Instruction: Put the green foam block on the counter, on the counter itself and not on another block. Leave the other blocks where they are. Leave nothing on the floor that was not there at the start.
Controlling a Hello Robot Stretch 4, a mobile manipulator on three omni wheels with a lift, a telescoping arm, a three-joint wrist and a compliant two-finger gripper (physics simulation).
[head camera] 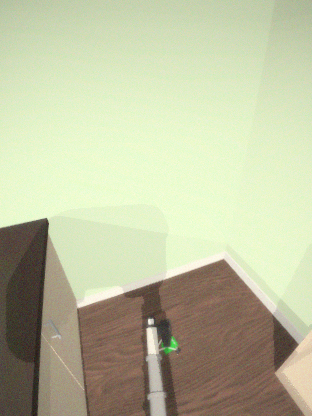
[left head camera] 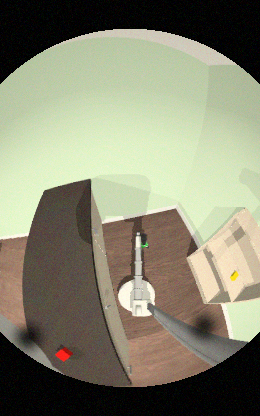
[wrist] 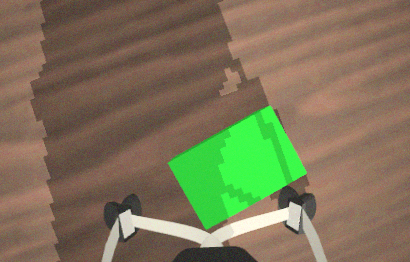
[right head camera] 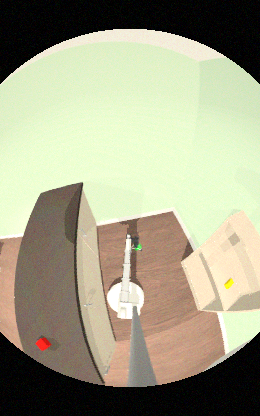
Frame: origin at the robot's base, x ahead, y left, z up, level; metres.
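Seen in the pictures: gripper, fingertip midpoint: (head camera: 166, 353) (left head camera: 142, 247) (wrist: 210, 205) (right head camera: 135, 249).
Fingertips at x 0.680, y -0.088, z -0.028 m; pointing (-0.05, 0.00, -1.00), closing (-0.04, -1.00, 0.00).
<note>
A point is followed by its place in that frame.
The green foam block (head camera: 172, 343) @(x 0.720, y -0.132, z 0.018 m) (left head camera: 145, 245) (right head camera: 139, 247) @(x 0.703, y -0.144, z 0.013 m) (wrist: 240, 167) @(x 0.721, y -0.114, z 0.017 m) lies on the wood floor. In the wrist view it is turned at a slant, mostly ahead of the fingertips and right of their middle. Its lower corner reaches toward the gap, and its lower right edge is close to the right fingertip. My gripper (wrist: 210, 205) @(x 0.680, y -0.088, z -0.028 m) (head camera: 168, 349) @(x 0.680, y -0.088, z -0.028 m) is open, with nothing held. Its height above the floor is hard to tell. The counter (head camera: 17, 270) @(x 0.690, y 0.525, z 0.882 m) (left head camera: 55, 270) @(x 0.121, y 0.536, z 0.882 m) (right head camera: 47, 270) @(x 0.106, y 0.478, z 0.882 m) has a dark top and stands left of the arm.
A red block (left head camera: 64, 354) (right head camera: 43, 344) sits on the counter's near end. A yellow block (left head camera: 234, 275) @(x 0.009, y -0.994, z 0.597 m) (right head camera: 228, 283) @(x 0.009, y -0.985, z 0.598 m) is in a pale wooden unit (left head camera: 196, 270) @(x 0.237, y -0.832, z 0.073 m) (right head camera: 190, 277) @(x 0.210, y -0.828, z 0.070 m) at the right. Pale green walls (head camera: 125, 125) @(x 1.239, y 0.055, z 1.303 m) meet in a corner beyond the gripper.
</note>
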